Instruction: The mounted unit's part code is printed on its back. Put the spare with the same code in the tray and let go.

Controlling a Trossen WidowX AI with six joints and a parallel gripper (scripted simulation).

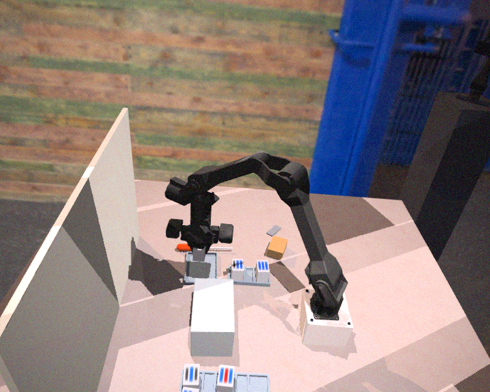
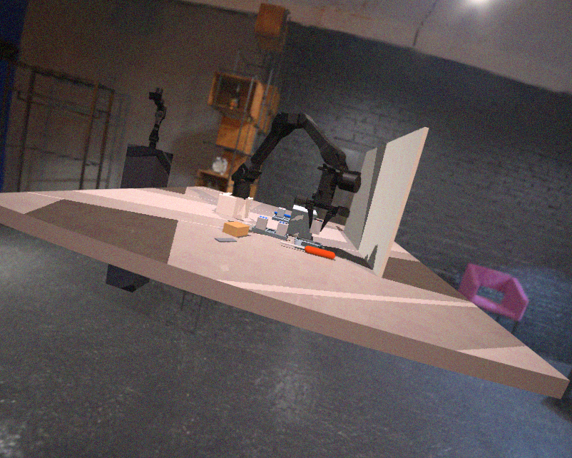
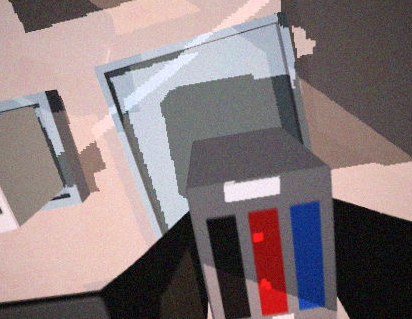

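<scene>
The tray is 6 cm below my gripper tip and 1 cm behind it. From my gripper tip the other things lie so: tan block: 25 cm behind, 9 cm to the right, 5 cm below; then mounted unit: 22 cm to the left, 5 cm behind, 1 cm below; then grey wall panel: 22 cm to the left, 21 cm ahead, 16 cm above.
</scene>
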